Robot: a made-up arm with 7 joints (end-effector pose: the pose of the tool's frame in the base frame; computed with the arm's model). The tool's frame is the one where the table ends. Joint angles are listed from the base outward.
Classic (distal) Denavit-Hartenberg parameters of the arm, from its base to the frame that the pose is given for. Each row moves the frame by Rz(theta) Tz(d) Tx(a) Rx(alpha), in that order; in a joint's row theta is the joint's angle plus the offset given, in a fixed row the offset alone. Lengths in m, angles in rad.
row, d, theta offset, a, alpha
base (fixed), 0.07, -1.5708, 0, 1.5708
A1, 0.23, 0, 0.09, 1.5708
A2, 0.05, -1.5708, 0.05, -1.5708
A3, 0.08, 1.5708, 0, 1.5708
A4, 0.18, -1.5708, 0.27, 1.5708
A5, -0.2, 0, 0.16, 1.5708
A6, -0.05, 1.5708, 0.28, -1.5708
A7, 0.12, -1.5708, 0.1, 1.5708
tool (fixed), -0.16, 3.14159, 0, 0
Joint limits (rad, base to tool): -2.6..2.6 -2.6..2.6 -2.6..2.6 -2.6..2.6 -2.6..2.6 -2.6..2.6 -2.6..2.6
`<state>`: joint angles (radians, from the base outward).
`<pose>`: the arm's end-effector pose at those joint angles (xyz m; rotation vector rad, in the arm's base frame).
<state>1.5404 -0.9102 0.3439 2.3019 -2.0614 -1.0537 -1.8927</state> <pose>-0.0634 0.0080 0.2266 0.2700 -0.5409 -2.7324</pose>
Working (the frame after each row of the table, in the pose's form):
after base (fixed): 0.0000 0.0000 0.0700 1.2092 -1.2092 -1.2092
after A1: -0.2300 -0.0027 0.1600 1.2315 -1.2316 1.1947
after A2: -0.1993 -0.0515 0.1190 0.0283 0.9101 0.0138
after A3: -0.1362 -0.0530 0.1680 1.8347 2.0461 1.0362
after A4: 0.0686 0.1959 0.2059 -1.3043 -1.2903 0.0994
after A5: 0.1041 -0.0336 0.3139 1.1149 -2.6326 0.5654
after A6: -0.1603 -0.0793 0.4081 0.1586 -2.4107 -1.5310
after A7: -0.1030 0.0615 0.3721 -0.3858 -0.1926 0.3458

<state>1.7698 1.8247 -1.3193 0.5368 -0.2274 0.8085 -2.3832</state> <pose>-0.2888 -0.0476 0.5991 1.2746 1.4506 -1.1180</pose>
Working (the frame after each row of the table, in the pose's form):
after base (fixed): 0.0000 0.0000 0.0700 1.2092 -1.2092 -1.2092
after A1: -0.2300 0.0178 0.1582 1.0614 -1.0614 1.2968
after A2: -0.2426 -0.0217 0.2155 -0.1404 -1.8179 0.1815
after A3: -0.3200 -0.0256 0.1959 0.7338 -1.0435 1.5639
after A4: -0.1403 -0.1172 0.4500 2.4928 0.1541 1.0497
after A5: -0.1685 0.0249 0.6612 -2.0015 -0.8913 -0.3407
after A6: -0.1699 -0.1754 0.4593 1.7950 -0.4902 -1.8933
after A7: -0.2806 -0.2039 0.5658 1.4437 -1.2686 1.0869

